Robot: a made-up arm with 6 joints. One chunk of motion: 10 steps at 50 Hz.
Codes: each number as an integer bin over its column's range. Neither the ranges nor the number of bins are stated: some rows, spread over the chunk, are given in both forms.
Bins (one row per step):
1: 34 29 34 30 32 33
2: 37 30 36 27 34 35
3: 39 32 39 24 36 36
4: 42 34 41 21 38 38
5: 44 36 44 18 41 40
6: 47 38 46 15 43 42
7: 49 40 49 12 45 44
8: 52 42 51 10 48 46
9: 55 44 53 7 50 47
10: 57 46 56 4 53 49
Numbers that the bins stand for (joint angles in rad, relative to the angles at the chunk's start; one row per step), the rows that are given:
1: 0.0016 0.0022 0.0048 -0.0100 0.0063 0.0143
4: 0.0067 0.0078 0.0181 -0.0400 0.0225 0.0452
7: 0.0111 0.0144 0.0333 -0.0700 0.0414 0.0824
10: 0.0162 0.0211 0.0467 -0.0967 0.0630 0.1133
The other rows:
2: 0.0035 0.0033 0.0086 -0.0200 0.0117 0.0267
3: 0.0048 0.0056 0.0143 -0.0300 0.0171 0.0329
5: 0.0079 0.0100 0.0238 -0.0500 0.0306 0.0576
6: 0.0098 0.0122 0.0276 -0.0600 0.0360 0.0700
8: 0.0130 0.0167 0.0371 -0.0767 0.0495 0.0948
9: 0.0149 0.0189 0.0410 -0.0867 0.0549 0.1010

